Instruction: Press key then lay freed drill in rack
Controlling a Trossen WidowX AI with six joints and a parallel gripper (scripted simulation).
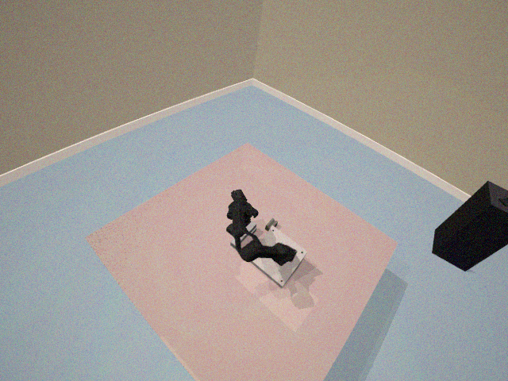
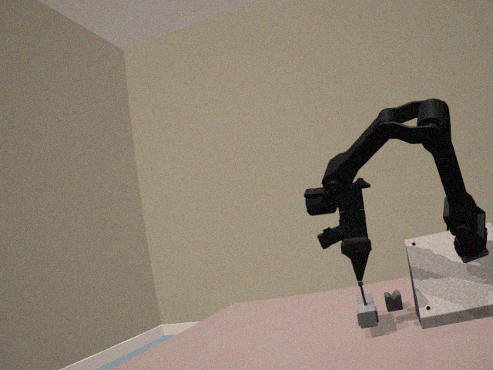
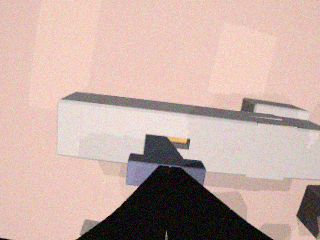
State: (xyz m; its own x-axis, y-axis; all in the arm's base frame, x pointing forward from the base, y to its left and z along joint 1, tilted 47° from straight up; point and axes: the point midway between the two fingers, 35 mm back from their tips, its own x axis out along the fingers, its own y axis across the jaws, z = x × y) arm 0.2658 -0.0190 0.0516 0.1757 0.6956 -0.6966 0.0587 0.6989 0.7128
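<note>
The blue key is 30 mm below my gripper tip. Round my gripper tip: rack: 200 mm to the right, 100 mm below, 90 mm behind; grey holder block: 80 mm below, 30 mm to the right, 10 mm behind; drill: 70 mm below, 50 mm to the right, 10 mm behind.
</note>
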